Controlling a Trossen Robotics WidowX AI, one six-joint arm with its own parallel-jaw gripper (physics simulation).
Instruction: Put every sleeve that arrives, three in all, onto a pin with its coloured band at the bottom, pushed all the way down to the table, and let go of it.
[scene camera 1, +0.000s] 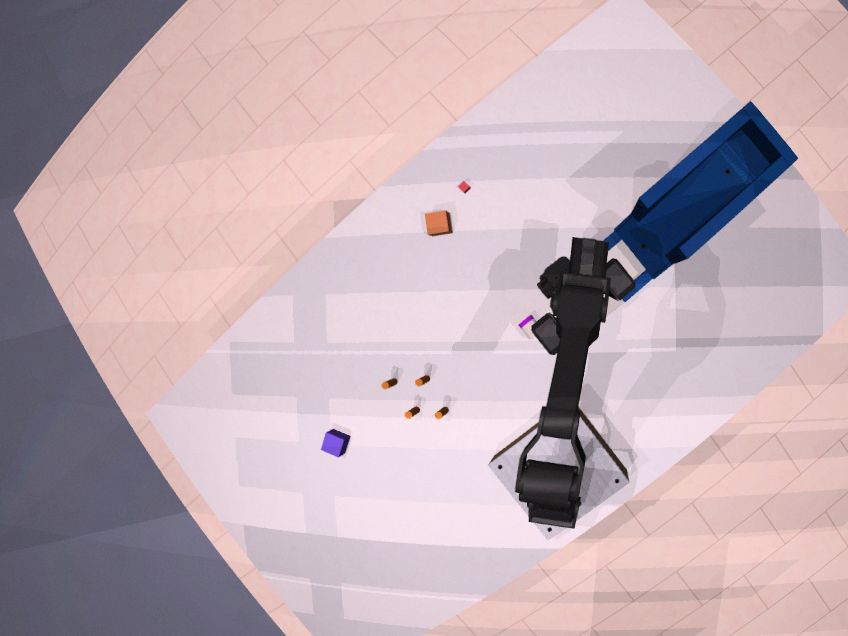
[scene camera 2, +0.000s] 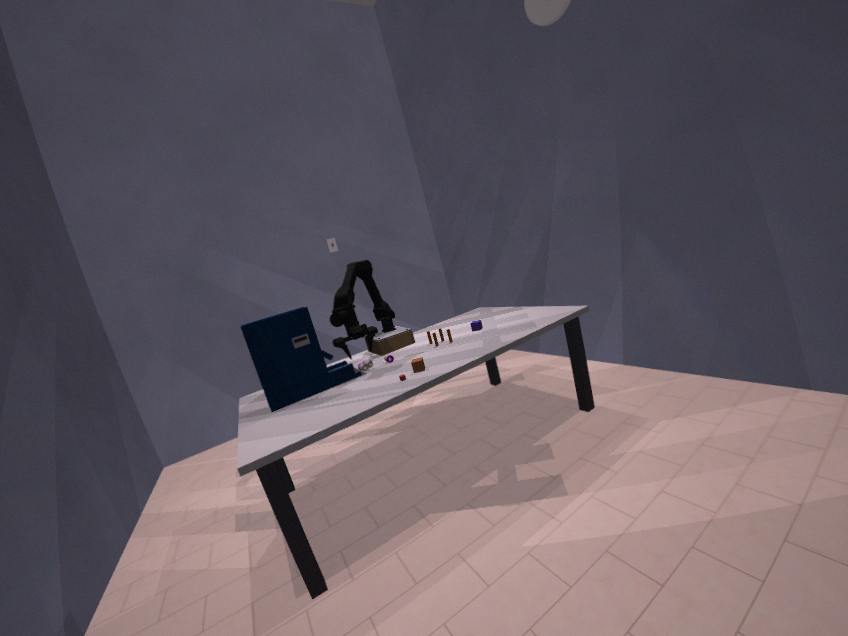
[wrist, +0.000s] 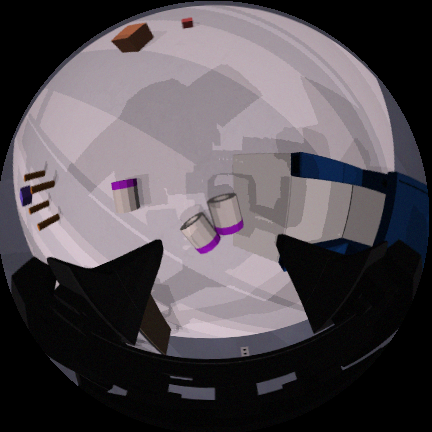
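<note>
My gripper (scene camera 1: 583, 306) (scene camera 2: 360, 353) (wrist: 220, 243) is open and empty, pointing down above the table by the chute's mouth. Three whitish sleeves with purple bands lie on their sides. One sleeve (scene camera 1: 526, 325) (scene camera 2: 389, 358) (wrist: 126, 196) lies apart on the pin side, its band end away from my fingers in the wrist view. A second sleeve (wrist: 225, 214) lies near the chute's pale lip, close beside a third sleeve (wrist: 200, 233); both bands face my fingers, and the arm hides both in scene camera 1. Several upright orange-brown pins (scene camera 1: 411, 412) (scene camera 2: 441, 335) (wrist: 42, 187) stand bare.
A blue chute (scene camera 1: 698, 198) (scene camera 2: 284, 362) (wrist: 410, 205) stands beside the gripper. An orange block (scene camera 1: 437, 222) (scene camera 2: 417, 364) (wrist: 132, 38) and a small red cube (scene camera 1: 464, 186) (scene camera 2: 402, 377) (wrist: 187, 23) lie across the table. A purple block (scene camera 1: 334, 442) (scene camera 2: 476, 325) (wrist: 25, 196) lies beyond the pins.
</note>
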